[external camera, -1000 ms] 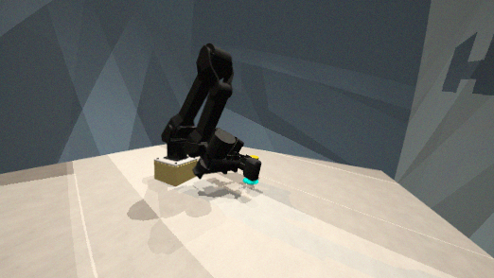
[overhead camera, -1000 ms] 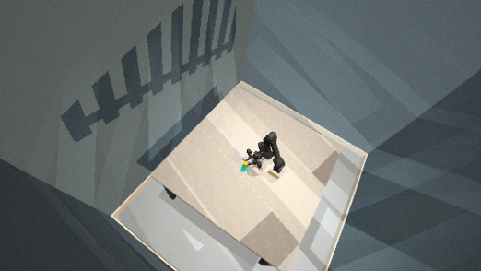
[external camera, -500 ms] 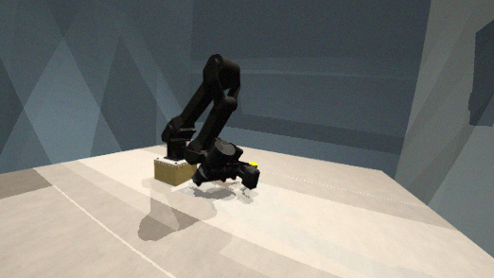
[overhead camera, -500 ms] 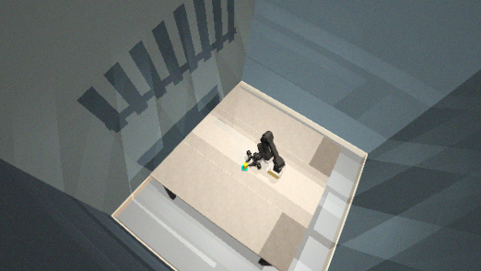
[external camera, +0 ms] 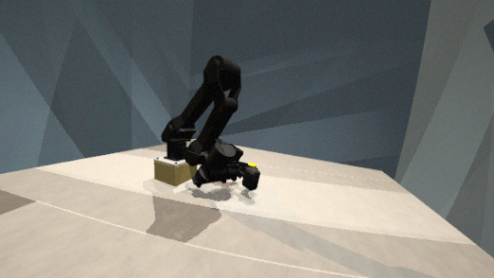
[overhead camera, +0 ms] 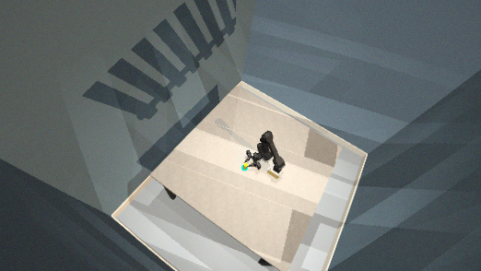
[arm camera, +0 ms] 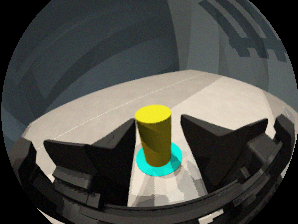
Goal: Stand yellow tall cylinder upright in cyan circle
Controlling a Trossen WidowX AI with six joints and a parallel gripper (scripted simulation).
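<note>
Now: the yellow cylinder 20 mm below my gripper tip. The rest, counted from my gripper tip: cyan circle (60 mm below).
</note>
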